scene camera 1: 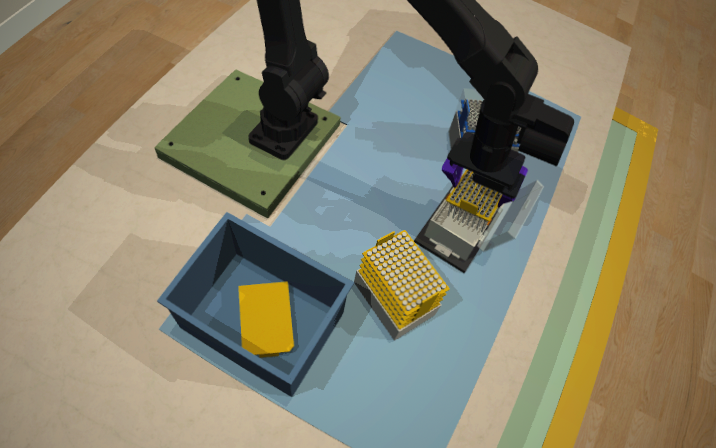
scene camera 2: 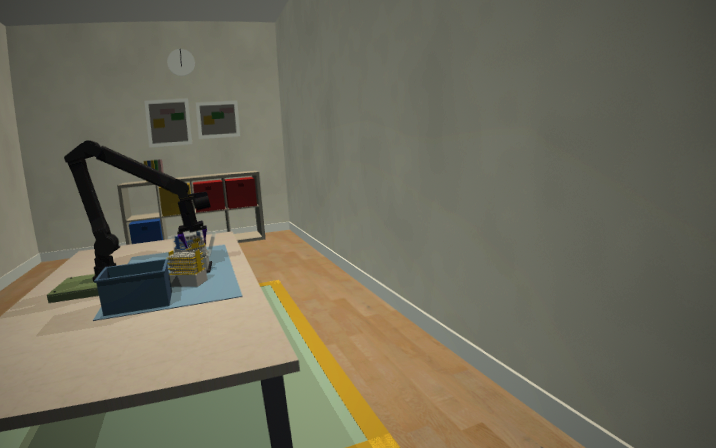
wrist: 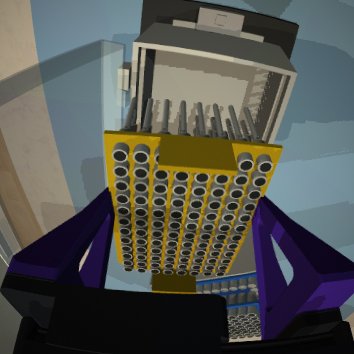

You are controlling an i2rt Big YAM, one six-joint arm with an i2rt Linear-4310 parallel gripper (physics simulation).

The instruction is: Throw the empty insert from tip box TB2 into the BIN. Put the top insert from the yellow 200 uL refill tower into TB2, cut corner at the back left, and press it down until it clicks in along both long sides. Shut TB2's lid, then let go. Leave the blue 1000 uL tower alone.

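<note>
My gripper [scene camera 1: 483, 183] [scene camera 2: 193, 238] [wrist: 184, 197] is shut on a yellow insert full of tips [scene camera 1: 473, 197] [wrist: 187, 210], one purple finger on each long side. The insert is over the rear part of the grey tip box TB2 [scene camera 1: 454, 236] [wrist: 215, 49], tips pointing down; the box's front part is uncovered. I cannot make out the cut corner. TB2's clear lid [scene camera 1: 522, 211] [wrist: 113, 75] stands open at one side. The yellow refill tower [scene camera 1: 403, 272] [scene camera 2: 184, 263] stands between TB2 and the BIN [scene camera 1: 285, 254] [scene camera 2: 134, 295]. The empty yellow insert [scene camera 1: 266, 316] lies in the BIN.
The blue 1000 uL tower [scene camera 1: 464, 118] [wrist: 245, 305] stands close behind TB2, partly hidden by the arm. The green base plate [scene camera 1: 211, 147] [scene camera 2: 71, 287] carries the arm. A blue mat [scene camera 1: 380, 380] lies under the boxes.
</note>
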